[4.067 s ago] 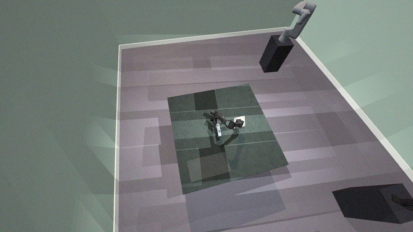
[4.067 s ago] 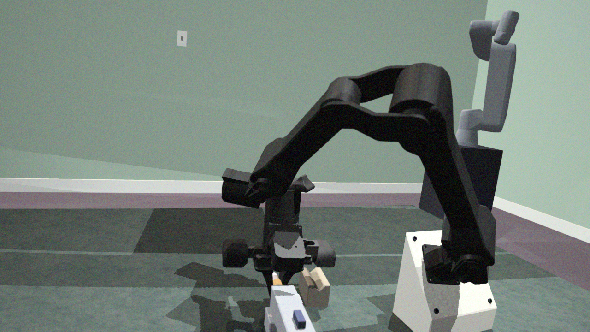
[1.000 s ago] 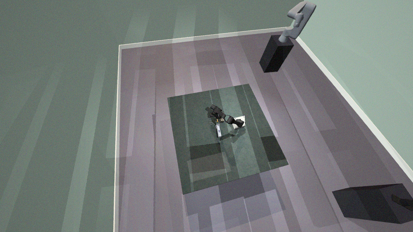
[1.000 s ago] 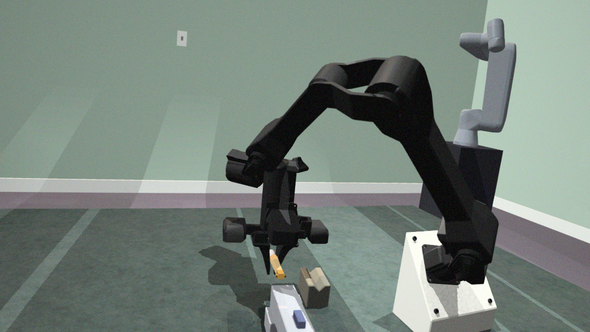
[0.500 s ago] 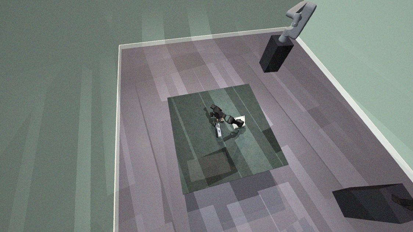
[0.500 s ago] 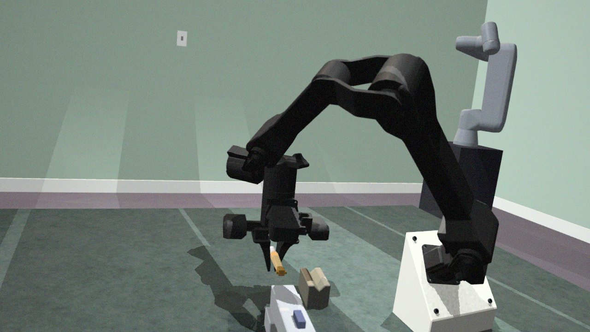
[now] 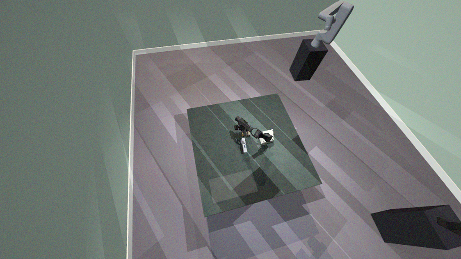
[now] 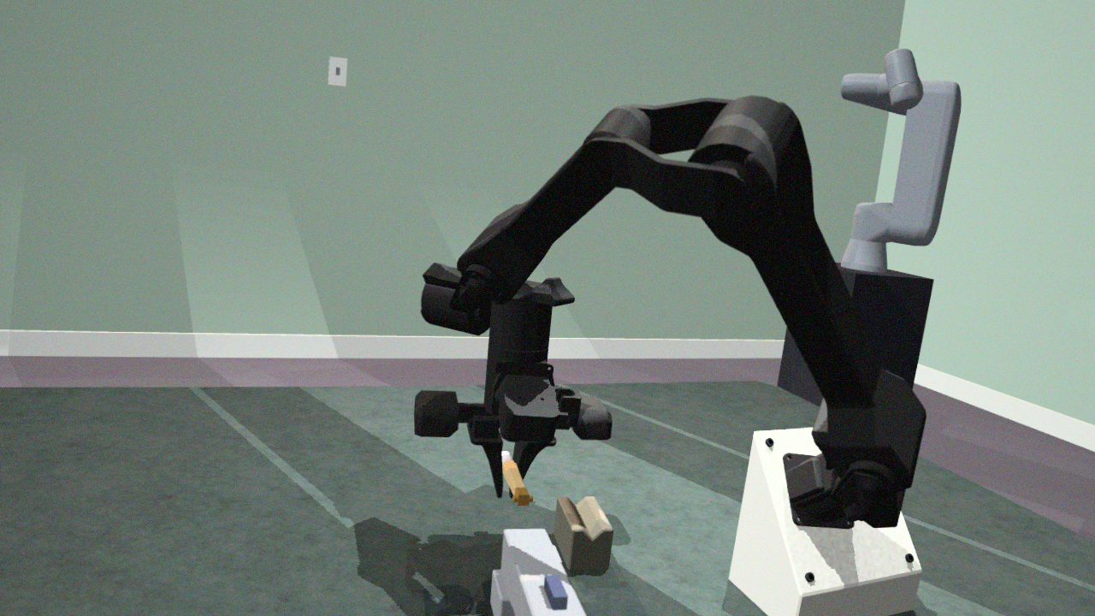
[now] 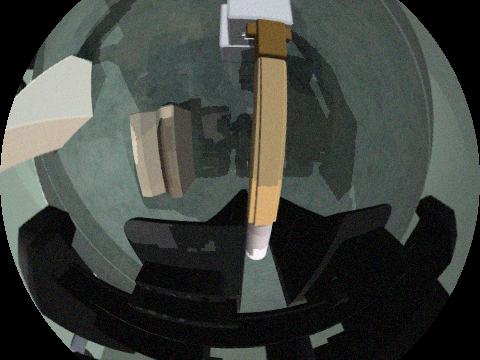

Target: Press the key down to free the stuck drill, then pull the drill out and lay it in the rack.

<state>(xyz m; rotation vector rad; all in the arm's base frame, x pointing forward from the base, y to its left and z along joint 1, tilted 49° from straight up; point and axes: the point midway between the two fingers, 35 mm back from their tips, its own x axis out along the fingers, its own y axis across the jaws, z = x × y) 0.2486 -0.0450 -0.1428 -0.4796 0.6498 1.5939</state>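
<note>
Now: gripper tip 40 mm to the right of the drill and 40 mm below it. Also, from my gripper tip: grey housing 200 mm to the left, 10 mm ahead, 10 mm above; blue key 230 mm to the left, 10 mm ahead, 10 mm above.
</note>
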